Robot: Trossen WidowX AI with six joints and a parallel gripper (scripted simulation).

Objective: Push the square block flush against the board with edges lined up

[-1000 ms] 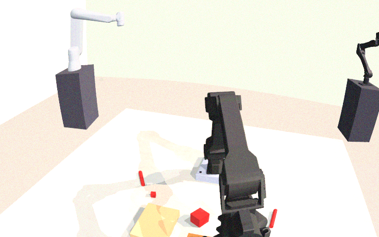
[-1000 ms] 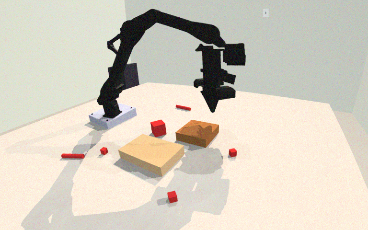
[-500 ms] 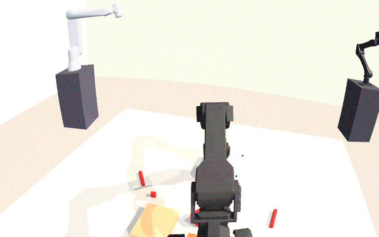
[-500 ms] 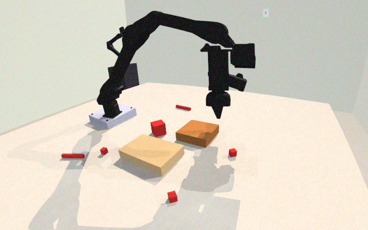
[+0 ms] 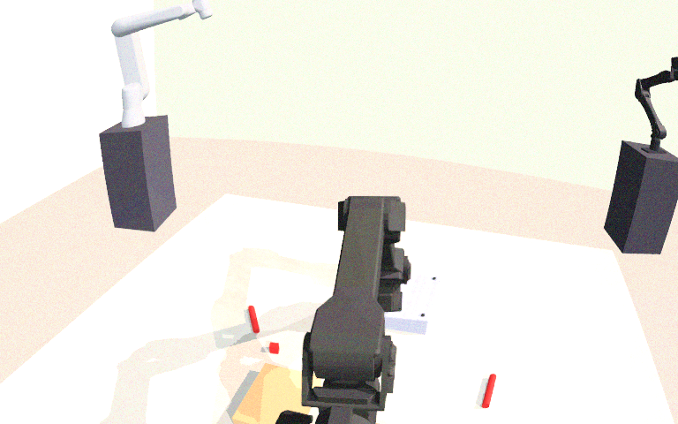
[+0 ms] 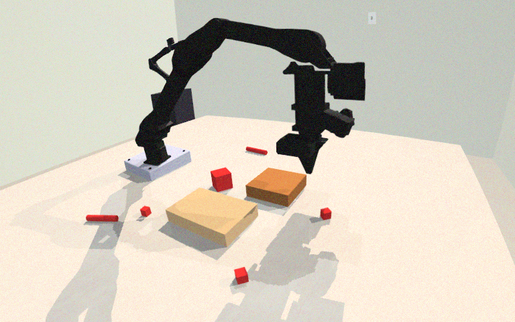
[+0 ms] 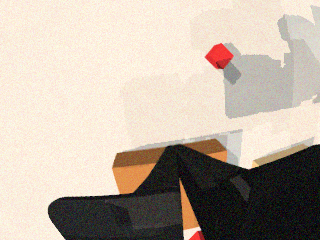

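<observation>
The square block lies 80 mm behind my gripper tip, 10 mm to the left of it and 40 mm below it. Round my gripper tip: board (160 mm behind, 130 mm to the right, 40 mm below); then red cube (210 mm behind, 10 mm to the right, 40 mm below).
</observation>
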